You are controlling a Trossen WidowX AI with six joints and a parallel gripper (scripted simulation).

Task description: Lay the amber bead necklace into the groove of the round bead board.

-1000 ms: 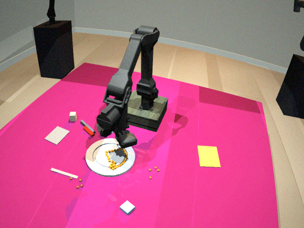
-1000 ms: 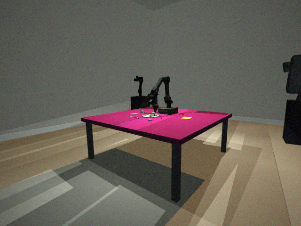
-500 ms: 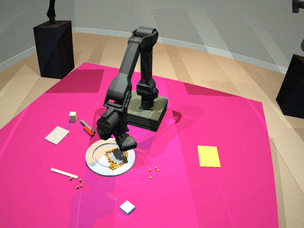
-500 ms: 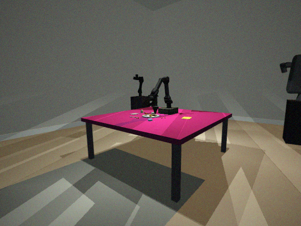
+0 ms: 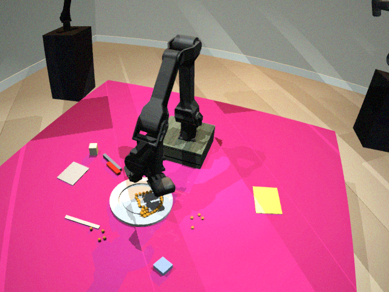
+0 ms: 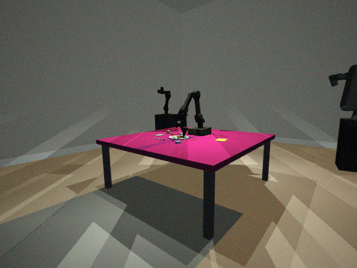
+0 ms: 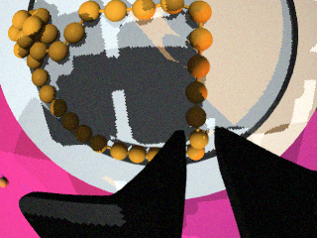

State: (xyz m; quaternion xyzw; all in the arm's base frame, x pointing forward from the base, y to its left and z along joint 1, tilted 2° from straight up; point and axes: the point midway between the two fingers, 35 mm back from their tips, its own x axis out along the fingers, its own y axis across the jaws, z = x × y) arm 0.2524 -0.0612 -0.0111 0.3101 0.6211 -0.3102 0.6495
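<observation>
Now: gripper tip 4 cm short of the round bead board, 3 cm to the left of it and 1 cm above it. From my gripper tip the other things lie so: white block: 11 cm behind, 8 cm to the right; red-handled tool: 18 cm to the right, 9 cm behind, 1 cm below; white strip: 18 cm to the right, 18 cm ahead, 1 cm below.
</observation>
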